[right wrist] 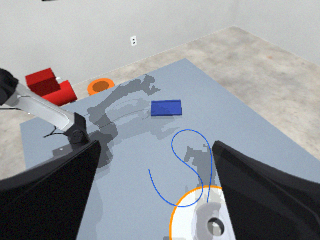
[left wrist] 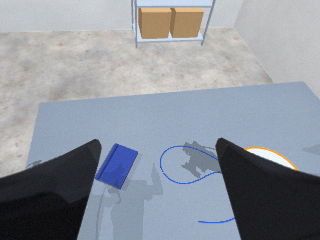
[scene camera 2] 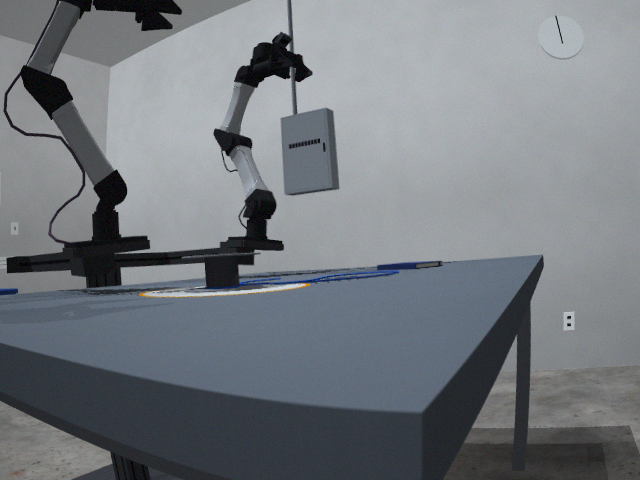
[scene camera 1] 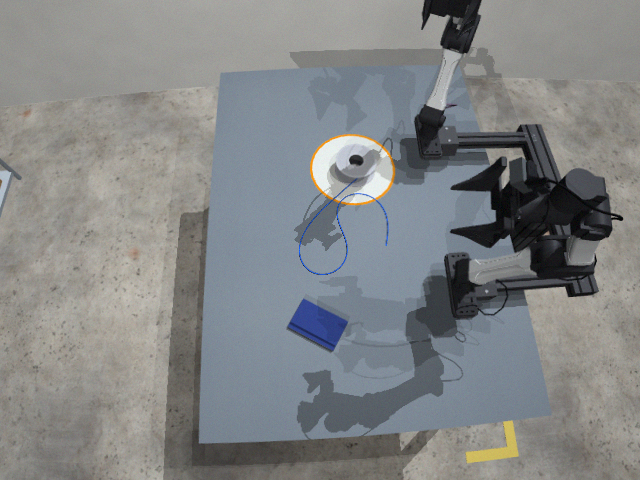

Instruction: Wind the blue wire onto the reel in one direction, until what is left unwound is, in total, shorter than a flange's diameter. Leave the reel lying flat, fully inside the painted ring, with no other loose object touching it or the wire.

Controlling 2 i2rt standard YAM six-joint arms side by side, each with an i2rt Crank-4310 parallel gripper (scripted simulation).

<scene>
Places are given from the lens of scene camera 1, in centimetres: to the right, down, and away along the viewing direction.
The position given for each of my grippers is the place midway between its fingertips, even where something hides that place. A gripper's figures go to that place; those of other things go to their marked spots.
my left gripper (scene camera 1: pixel 450 209): 25, -6, 75
perforated reel (scene camera 1: pixel 361 155): 16, -32, 148
</scene>
